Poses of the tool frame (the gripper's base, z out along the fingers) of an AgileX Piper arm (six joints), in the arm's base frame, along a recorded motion.
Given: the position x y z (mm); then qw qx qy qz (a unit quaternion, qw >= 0).
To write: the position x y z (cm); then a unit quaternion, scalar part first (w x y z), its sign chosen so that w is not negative. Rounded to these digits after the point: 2 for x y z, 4 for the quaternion.
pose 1, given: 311.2, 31.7, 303.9, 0.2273, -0.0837, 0.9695, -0.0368
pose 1, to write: 31.12, 3.17, 30.39, 0.2273, -0.0837, 0.9695, -0.0368
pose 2, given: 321.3, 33.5, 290.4, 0.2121, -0.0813, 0.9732, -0.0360
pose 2, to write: 32.13, 3.35, 29.04, 0.2121, -0.0813, 0.9732, -0.0360
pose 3, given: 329.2, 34.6, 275.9, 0.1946, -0.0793, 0.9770, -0.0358
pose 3, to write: 32.92, 3.46, 27.59, 0.1946, -0.0793, 0.9770, -0.0358
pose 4, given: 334.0, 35.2, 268.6, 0.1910, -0.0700, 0.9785, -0.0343
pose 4, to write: 33.40, 3.52, 26.86, 0.1910, -0.0700, 0.9785, -0.0343
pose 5, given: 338.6, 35.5, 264.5, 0.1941, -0.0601, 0.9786, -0.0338
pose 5, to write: 33.86, 3.55, 26.45, 0.1941, -0.0601, 0.9786, -0.0338
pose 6, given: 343.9, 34.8, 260.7, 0.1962, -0.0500, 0.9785, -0.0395
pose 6, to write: 34.39, 3.48, 26.07, 0.1962, -0.0500, 0.9785, -0.0395
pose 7, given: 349.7, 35.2, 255.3, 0.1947, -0.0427, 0.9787, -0.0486
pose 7, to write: 34.97, 3.52, 25.53, 0.1947, -0.0427, 0.9787, -0.0486
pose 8, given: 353.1, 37.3, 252.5, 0.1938, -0.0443, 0.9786, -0.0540
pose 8, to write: 35.31, 3.73, 25.25, 0.1938, -0.0443, 0.9786, -0.0540
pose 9, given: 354.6, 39.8, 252.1, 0.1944, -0.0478, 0.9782, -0.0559
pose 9, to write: 35.46, 3.98, 25.21, 0.1944, -0.0478, 0.9782, -0.0559
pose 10, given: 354.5, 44.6, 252.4, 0.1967, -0.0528, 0.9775, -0.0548
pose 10, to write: 35.45, 4.46, 25.24, 0.1967, -0.0528, 0.9775, -0.0548
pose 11, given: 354.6, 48.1, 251.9, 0.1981, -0.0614, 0.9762, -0.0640
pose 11, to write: 35.46, 4.81, 25.19, 0.1981, -0.0614, 0.9762, -0.0640
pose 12, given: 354.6, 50.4, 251.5, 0.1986, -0.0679, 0.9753, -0.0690
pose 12, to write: 35.46, 5.04, 25.15, 0.1986, -0.0679, 0.9753, -0.0690
